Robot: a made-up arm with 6 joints. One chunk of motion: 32 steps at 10 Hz.
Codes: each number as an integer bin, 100 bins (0 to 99) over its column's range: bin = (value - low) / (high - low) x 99, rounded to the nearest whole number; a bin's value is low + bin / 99 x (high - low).
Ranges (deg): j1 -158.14..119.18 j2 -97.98..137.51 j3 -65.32..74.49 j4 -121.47..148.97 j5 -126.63..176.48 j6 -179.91..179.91
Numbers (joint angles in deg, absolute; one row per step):
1: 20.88 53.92 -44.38 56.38 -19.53 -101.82
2: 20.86 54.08 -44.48 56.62 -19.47 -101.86
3: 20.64 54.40 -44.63 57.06 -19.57 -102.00
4: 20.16 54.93 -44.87 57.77 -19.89 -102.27
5: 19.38 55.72 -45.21 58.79 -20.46 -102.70
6: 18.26 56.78 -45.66 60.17 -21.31 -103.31
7: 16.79 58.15 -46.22 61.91 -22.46 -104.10
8: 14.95 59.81 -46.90 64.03 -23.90 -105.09
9: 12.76 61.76 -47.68 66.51 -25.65 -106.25
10: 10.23 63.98 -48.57 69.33 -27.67 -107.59
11: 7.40 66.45 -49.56 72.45 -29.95 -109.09
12: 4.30 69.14 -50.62 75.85 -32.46 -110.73
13: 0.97 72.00 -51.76 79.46 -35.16 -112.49
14: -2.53 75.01 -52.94 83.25 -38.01 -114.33
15: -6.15 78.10 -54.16 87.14 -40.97 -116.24
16: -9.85 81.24 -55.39 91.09 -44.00 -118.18
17: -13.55 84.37 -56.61 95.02 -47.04 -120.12
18: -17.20 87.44 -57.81 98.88 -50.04 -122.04
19: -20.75 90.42 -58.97 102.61 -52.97 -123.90
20: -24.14 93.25 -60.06 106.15 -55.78 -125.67
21: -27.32 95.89 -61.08 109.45 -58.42 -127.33
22: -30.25 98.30 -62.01 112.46 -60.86 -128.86
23: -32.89 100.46 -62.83 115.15 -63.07 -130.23
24: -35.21 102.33 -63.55 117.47 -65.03 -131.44
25: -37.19 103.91 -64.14 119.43 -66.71 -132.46
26: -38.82 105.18 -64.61 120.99 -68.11 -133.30
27: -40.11 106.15 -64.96 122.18 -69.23 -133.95
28: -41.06 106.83 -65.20 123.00 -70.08 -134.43
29: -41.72 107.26 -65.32 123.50 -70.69 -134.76
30: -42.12 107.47 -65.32 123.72 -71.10 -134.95
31: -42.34 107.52 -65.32 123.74 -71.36 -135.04
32: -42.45 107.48 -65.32 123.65 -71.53 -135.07
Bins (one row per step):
1: 64 64 15 65 35 21
2: 64 64 15 65 35 21
3: 64 64 15 65 35 21
4: 64 64 14 66 35 21
5: 63 65 14 66 35 21
6: 63 65 14 66 34 21
7: 62 66 14 67 34 21
8: 62 66 13 68 34 21
9: 61 67 12 69 33 20
10: 60 68 12 70 32 20
11: 59 69 11 71 32 19
12: 58 70 10 72 31 19
13: 57 71 10 74 30 19
14: 56 73 9 75 29 18
15: 54 74 8 76 28 18
16: 53 75 7 78 27 17
17: 52 77 6 79 26 16
18: 50 78 5 81 25 16
19: 49 79 4 82 24 15
20: 48 80 4 83 23 15
21: 47 82 3 85 22 14
22: 46 83 2 86 21 14
23: 45 83 2 87 21 14
24: 44 84 1 87 20 13
25: 43 85 1 88 20 13
26: 43 85 1 89 19 13
27: 42 86 0 89 19 13
28: 42 86 0 89 18 13
29: 42 86 0 90 18 12
30: 41 86 0 90 18 12
31: 41 86 0 90 18 12
32: 41 86 0 90 18 12

